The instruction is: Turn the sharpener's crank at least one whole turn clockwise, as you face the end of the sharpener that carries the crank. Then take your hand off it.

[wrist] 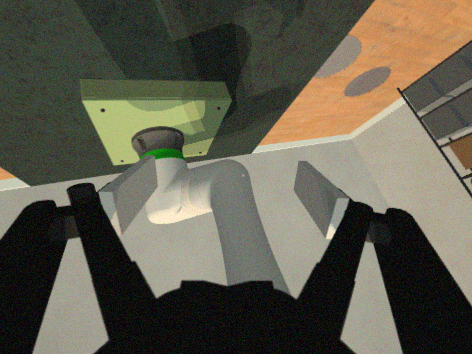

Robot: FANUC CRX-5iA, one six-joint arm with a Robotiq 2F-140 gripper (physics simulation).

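Seen in the pictures: gripper, fingertip midpoint: (pixel 227 173); arm's base, origin of the base link: (pixel 158 140).
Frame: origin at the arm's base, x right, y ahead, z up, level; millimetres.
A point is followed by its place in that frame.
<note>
My gripper (pixel 227 173) {x 15, y 393, z 289 mm} is open, with its two grey finger pads wide apart and no object between them. Behind the gap the robot's own white and grey arm shows, farther off. The sharpener and its crank do not show in the wrist view.
The arm's base (pixel 158 140) {x -6, y 62, z 39 mm}, with a green ring, stands on a light green mounting block (pixel 135 111) {x -49, y 141, z 6 mm} on a dark surface (pixel 40 120) {x -255, y 58, z -52 mm}. An orange wood-look floor (pixel 320 107) lies beyond, with a pale wall (pixel 320 150) and a black-framed shelf rack (pixel 431 132) at the right.
</note>
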